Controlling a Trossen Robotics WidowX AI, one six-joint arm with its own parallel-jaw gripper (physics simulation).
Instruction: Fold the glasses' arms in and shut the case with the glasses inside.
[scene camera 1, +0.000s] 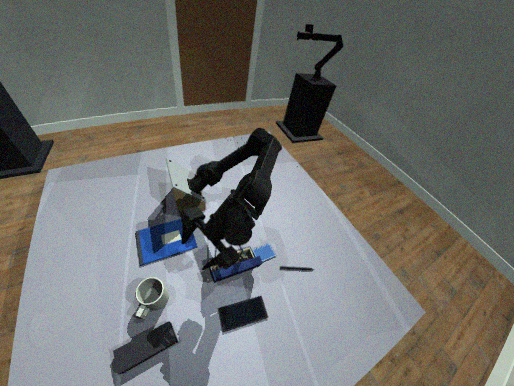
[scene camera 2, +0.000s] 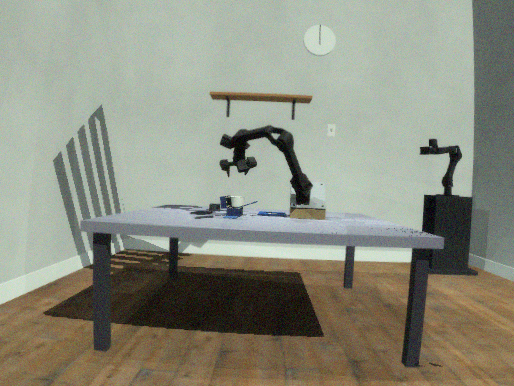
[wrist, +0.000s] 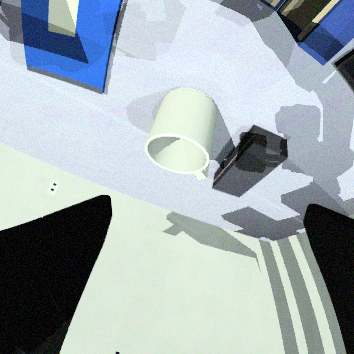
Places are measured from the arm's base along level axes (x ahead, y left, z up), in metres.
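Pixels of known places: gripper, between the fingertips: (scene camera 1: 192, 256) (scene camera 2: 236, 175) (wrist: 213, 211); arm's base, origin of its link: (scene camera 1: 193, 186) (scene camera 2: 303, 199).
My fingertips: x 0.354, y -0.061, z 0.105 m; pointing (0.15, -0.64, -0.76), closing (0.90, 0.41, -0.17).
For each thing: its middle in the pictures, then the offset to it from my fingertips.
- light blue cloth, middle of its body: (scene camera 1: 264, 253) 0.264 m left, 0.020 m back, 0.199 m down
- blue book, middle of its body: (wrist: 62, 22) (scene camera 1: 166, 239) (scene camera 2: 272, 213) 0.087 m right, 0.191 m back, 0.197 m down
- cream mug, middle of its body: (wrist: 187, 138) (scene camera 1: 150, 298) (scene camera 2: 235, 203) 0.152 m right, 0.028 m ahead, 0.154 m down
- dark box, middle of its body: (wrist: 245, 166) (scene camera 1: 146, 346) (scene camera 2: 215, 207) 0.184 m right, 0.150 m ahead, 0.184 m down
- black phone, middle of its body: (scene camera 1: 243, 313) 0.111 m left, 0.155 m ahead, 0.197 m down
- pen, middle of its body: (scene camera 1: 297, 268) 0.364 m left, 0.083 m ahead, 0.197 m down
The blue glasses case (scene camera 1: 236, 270) (scene camera 2: 234, 212) (wrist: 332, 37) stands open on the table, its cream inside partly showing. In the scene camera 2 view a thin blue glasses arm (scene camera 2: 250, 203) sticks out slantwise above the case. The rest of the glasses is hard to make out; the robot's arm and gripper hide part of the case in the scene camera 1 view. My gripper (scene camera 1: 196, 251) (scene camera 2: 237, 174) (wrist: 213, 211) is open and empty, high above the table. In the wrist view the case lies at the top right, away from the fingers.
A light blue cloth (scene camera 1: 266, 252) lies beside the case. A blue book (scene camera 1: 180, 249) (scene camera 2: 272, 213) (wrist: 95, 60) lies to its left. A cream mug (scene camera 1: 152, 294) (scene camera 2: 237, 201) (wrist: 187, 117), a dark box (scene camera 1: 142, 349) (wrist: 250, 162), a black phone (scene camera 1: 243, 314) and a pen (scene camera 1: 296, 269) are around.
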